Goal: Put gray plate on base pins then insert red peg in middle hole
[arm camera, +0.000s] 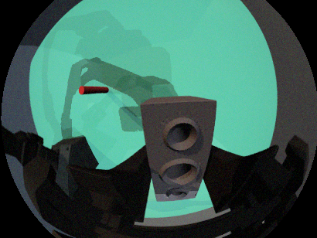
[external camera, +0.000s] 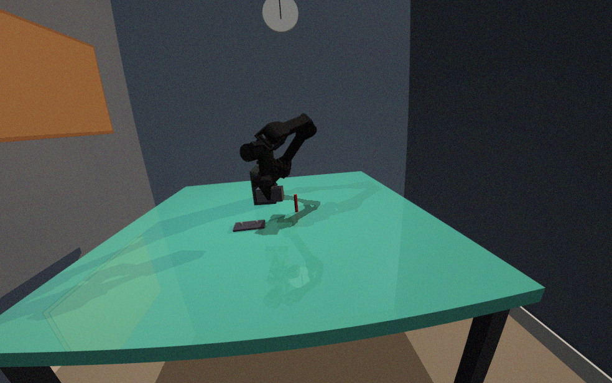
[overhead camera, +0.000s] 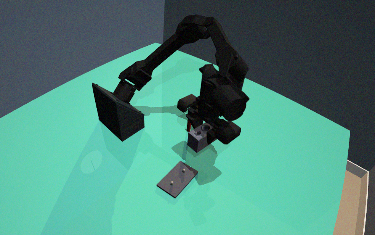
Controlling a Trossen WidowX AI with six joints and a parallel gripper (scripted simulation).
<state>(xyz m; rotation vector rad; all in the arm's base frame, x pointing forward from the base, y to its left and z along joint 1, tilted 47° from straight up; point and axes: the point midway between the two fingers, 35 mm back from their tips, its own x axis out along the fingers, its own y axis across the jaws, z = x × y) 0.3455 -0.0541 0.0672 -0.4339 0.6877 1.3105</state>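
Now: gripper tip 120 mm past the red peg, 100 mm to the right of it and 70 mm above it. Also, from my gripper tip: gray plate (30 mm above).
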